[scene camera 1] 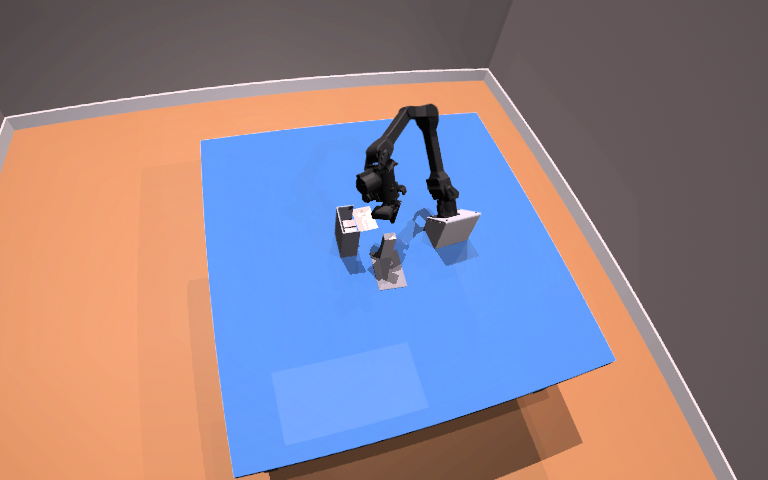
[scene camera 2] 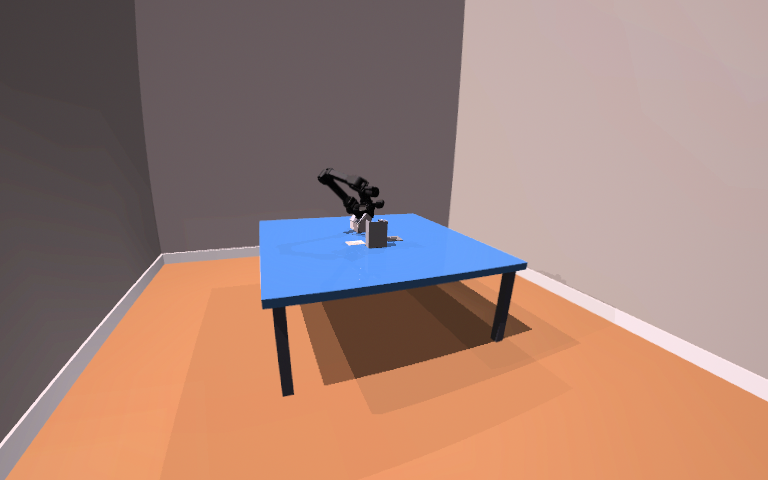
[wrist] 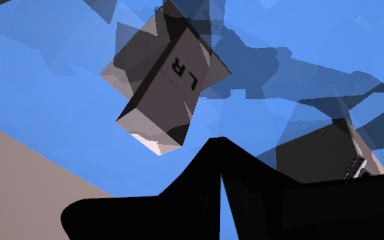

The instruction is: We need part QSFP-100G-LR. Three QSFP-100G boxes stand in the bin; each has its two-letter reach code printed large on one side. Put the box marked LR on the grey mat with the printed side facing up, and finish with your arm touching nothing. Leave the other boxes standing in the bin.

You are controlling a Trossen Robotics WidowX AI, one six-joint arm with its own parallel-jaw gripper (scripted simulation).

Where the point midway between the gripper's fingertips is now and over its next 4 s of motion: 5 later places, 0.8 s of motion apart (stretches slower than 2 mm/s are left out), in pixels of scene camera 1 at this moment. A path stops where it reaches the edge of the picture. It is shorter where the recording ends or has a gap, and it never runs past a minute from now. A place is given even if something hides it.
My gripper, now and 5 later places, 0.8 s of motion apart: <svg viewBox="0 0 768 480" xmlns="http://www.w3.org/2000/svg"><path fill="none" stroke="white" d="M392 223L391 224L388 224L387 237L388 241L390 233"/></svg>
